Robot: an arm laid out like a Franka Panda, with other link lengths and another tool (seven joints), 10 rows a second.
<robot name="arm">
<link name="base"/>
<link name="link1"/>
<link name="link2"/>
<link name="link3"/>
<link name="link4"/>
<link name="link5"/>
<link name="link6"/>
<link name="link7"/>
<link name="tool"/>
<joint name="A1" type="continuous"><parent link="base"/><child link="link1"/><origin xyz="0 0 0.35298" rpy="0 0 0"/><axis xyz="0 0 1"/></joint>
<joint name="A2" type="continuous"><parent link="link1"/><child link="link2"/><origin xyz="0 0 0" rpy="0 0 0"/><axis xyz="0 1 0"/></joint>
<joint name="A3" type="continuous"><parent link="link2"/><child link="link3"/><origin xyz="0 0 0.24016" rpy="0 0 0"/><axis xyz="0 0 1"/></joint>
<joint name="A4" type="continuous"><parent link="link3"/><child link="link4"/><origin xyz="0.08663 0 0" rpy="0 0 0"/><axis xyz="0 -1 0"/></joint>
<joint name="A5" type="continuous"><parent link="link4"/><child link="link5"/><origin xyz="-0.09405 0 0.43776" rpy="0 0 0"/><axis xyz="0 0 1"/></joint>
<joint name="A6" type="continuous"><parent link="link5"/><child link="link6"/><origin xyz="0 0 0" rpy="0 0 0"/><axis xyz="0 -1 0"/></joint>
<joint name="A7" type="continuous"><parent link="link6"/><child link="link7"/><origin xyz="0.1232 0 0" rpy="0 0 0"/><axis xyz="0 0 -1"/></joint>
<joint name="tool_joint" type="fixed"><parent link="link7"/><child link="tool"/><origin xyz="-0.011 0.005 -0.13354" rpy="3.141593 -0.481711 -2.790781"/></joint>
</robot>
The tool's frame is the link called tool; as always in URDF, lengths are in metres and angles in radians. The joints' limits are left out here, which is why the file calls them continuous.
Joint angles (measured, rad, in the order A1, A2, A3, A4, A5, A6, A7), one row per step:
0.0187 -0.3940 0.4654 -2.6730 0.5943 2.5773 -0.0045
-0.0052 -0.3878 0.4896 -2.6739 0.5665 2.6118 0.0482
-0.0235 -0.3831 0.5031 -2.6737 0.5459 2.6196 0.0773
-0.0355 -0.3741 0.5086 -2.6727 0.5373 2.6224 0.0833
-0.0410 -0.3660 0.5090 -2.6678 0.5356 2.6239 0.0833
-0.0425 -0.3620 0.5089 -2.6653 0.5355 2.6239 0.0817
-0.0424 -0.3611 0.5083 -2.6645 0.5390 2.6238 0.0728
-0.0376 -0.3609 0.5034 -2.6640 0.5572 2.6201 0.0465
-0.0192 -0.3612 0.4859 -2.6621 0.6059 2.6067 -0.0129
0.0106 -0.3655 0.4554 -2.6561 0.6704 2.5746 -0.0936
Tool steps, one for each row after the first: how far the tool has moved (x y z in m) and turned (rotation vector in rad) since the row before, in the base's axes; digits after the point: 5 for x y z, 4 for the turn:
0.00328 -0.00134 -0.00032 -0.0148 -0.0190 -0.0409
0.00170 -0.00241 -0.00198 -0.0115 -0.0004 -0.0208
0.00124 -0.00300 -0.00381 -0.0056 0.0051 -0.0071
0.00184 -0.00136 -0.00118 0.0011 0.0019 -0.0034
0.00066 -0.00021 -0.00063 0.0008 0.0014 0.0004
0.00020 -0.00023 -0.00003 0.0008 -0.0010 0.0057
-0.00032 -0.00039 -0.00013 0.0078 0.0009 0.0133
-0.00128 0.00028 0.00019 0.0261 0.0057 0.0279
-0.00183 0.00166 0.00250 0.0406 0.0111 0.0430

